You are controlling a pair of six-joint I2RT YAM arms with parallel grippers.
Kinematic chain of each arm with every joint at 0, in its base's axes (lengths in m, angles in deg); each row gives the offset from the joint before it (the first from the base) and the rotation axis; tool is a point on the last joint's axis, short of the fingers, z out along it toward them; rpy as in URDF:
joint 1: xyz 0 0 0.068 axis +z
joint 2: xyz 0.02 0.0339 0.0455 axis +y
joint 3: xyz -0.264 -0.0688 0 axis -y
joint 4: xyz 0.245 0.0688 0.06 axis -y
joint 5: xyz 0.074 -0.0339 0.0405 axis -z
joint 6: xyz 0.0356 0 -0.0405 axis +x
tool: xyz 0 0 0 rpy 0 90 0
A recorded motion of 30 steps. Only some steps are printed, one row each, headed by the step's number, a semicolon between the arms.
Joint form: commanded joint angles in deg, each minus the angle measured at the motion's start. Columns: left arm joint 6, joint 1, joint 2, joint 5, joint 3, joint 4; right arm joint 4, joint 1, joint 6, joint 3, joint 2, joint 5.
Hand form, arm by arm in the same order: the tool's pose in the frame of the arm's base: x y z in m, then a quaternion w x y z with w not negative. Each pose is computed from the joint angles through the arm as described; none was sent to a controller.
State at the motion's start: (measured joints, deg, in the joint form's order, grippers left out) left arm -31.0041 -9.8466 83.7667 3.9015 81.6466 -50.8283; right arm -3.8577 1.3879 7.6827 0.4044 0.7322 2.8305
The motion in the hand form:
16: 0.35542 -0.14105 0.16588 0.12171 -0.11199 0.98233 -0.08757; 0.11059 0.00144 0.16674 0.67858 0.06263 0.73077 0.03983
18: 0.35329 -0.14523 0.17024 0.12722 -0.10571 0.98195 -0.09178; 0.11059 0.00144 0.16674 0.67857 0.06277 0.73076 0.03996
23: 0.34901 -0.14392 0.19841 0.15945 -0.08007 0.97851 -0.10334; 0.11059 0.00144 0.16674 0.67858 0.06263 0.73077 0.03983
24: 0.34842 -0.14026 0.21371 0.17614 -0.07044 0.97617 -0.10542; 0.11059 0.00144 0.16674 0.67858 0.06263 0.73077 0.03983
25: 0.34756 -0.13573 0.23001 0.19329 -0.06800 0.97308 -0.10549; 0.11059 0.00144 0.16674 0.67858 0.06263 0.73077 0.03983
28: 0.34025 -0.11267 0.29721 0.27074 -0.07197 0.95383 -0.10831; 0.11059 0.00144 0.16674 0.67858 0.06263 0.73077 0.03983
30: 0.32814 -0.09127 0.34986 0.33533 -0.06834 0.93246 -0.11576; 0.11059 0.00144 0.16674 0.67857 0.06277 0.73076 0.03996
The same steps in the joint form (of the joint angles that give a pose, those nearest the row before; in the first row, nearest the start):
16: -3.78 -11.58 27.17 -1.60 -5.25 12.46; -0.17 0.44 0.83 -0.09 -0.09 0.52
18: -3.78 -12.28 26.49 -1.57 -5.25 12.59; -0.17 0.44 0.85 -0.09 -0.09 0.52
23: -0.98 -12.35 22.43 -1.64 -4.59 11.76; -0.17 0.44 0.83 -0.09 -0.09 0.52
24: 0.59 -11.89 20.61 -1.88 -3.65 10.82; -0.17 0.44 0.83 -0.09 -0.09 0.52
25: 1.49 -11.34 18.80 -2.43 -2.47 9.62; -0.17 0.44 0.83 -0.09 -0.09 0.52
28: 4.15 -8.52 11.74 -4.39 2.80 5.79; -0.17 0.44 0.83 -0.09 -0.09 0.52
30: 7.21 -5.75 6.58 -4.39 7.39 3.69; -0.17 0.44 0.85 -0.09 -0.09 0.52

